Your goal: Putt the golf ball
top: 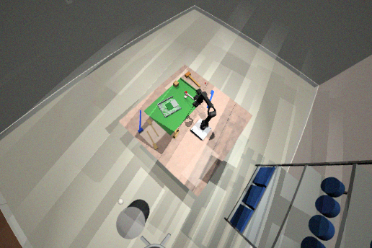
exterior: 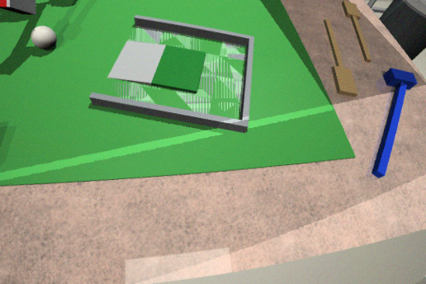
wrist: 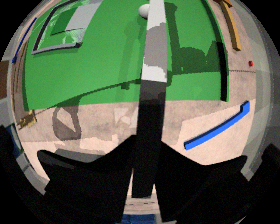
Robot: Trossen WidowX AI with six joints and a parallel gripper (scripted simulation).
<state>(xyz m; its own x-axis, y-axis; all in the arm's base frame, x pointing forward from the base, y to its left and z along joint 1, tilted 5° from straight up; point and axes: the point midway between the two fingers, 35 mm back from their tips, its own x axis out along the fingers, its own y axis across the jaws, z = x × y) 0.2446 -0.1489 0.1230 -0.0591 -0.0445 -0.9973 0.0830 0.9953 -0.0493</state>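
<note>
My gripper tip is 120 mm short of the red putter and 10 mm to the left of it. Also, from my gripper tip: blue putter 660 mm to the left, 380 mm ahead, 130 mm below; white golf ball 220 mm ahead, 110 mm below, 10 mm to the right.
</note>
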